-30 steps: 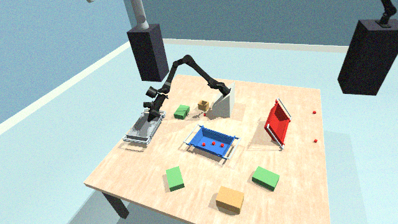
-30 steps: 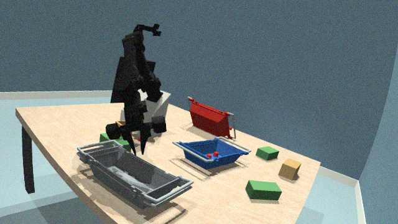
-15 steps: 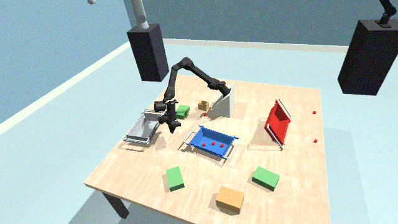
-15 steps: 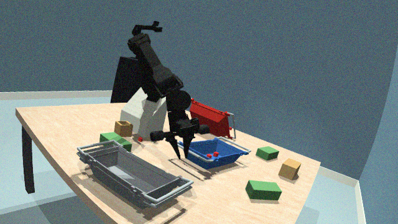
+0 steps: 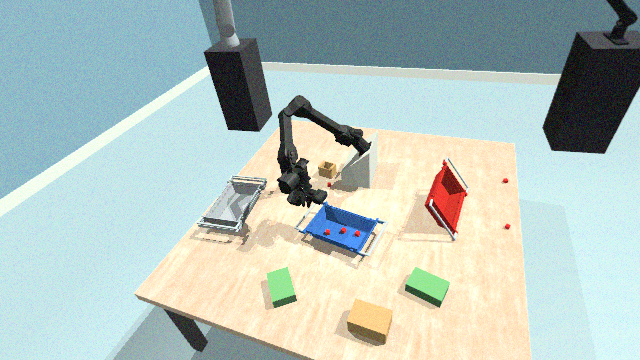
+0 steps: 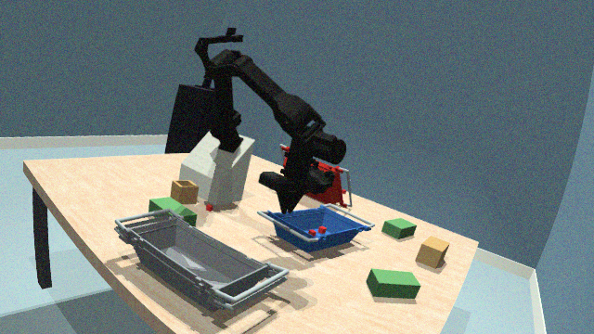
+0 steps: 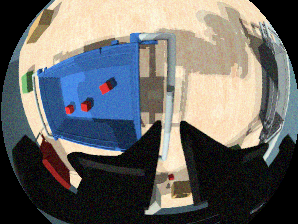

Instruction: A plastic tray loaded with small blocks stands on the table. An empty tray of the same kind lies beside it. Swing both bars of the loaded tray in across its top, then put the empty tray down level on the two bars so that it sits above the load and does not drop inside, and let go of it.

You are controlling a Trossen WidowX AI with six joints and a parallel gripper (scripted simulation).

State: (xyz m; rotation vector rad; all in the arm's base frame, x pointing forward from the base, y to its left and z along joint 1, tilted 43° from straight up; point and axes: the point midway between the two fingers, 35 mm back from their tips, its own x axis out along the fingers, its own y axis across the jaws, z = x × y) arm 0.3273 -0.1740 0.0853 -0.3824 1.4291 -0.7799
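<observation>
My gripper tip is 170 mm past the red tray, 550 mm to the right of it and 20 mm above it. Round my gripper tip: tan block 380 mm ahead, 320 mm to the left, 70 mm below; box 340 mm behind, 10 mm to the right, 80 mm below.
</observation>
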